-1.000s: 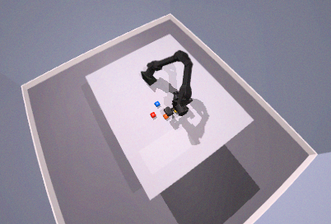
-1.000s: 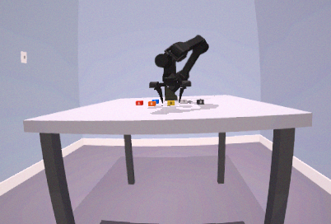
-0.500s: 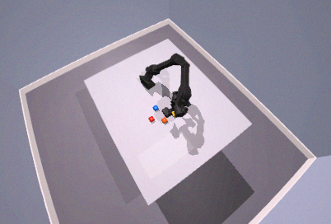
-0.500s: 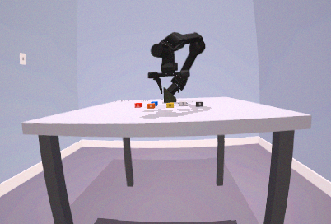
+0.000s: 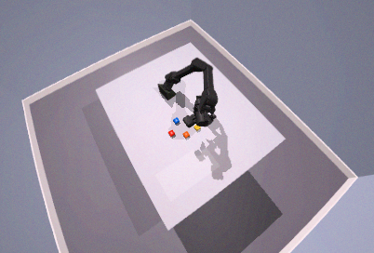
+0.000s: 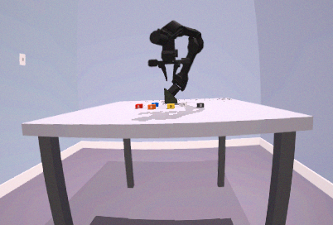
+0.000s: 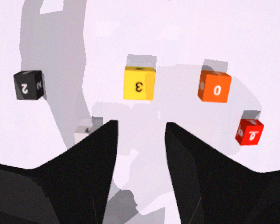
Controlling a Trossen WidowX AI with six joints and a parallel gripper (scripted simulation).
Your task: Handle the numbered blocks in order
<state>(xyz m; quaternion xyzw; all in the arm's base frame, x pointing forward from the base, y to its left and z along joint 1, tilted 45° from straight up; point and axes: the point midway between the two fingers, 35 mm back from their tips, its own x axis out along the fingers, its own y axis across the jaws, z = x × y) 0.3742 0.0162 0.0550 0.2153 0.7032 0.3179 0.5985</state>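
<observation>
Right now my gripper tip is 50 mm past the red block, 170 mm to the left of it and 110 mm above it. Round my gripper tip: white block (90 mm behind, 50 mm to the left, 110 mm below); then yellow block (10 mm behind, 110 mm below); then orange block (90 mm to the right, 110 mm below).
</observation>
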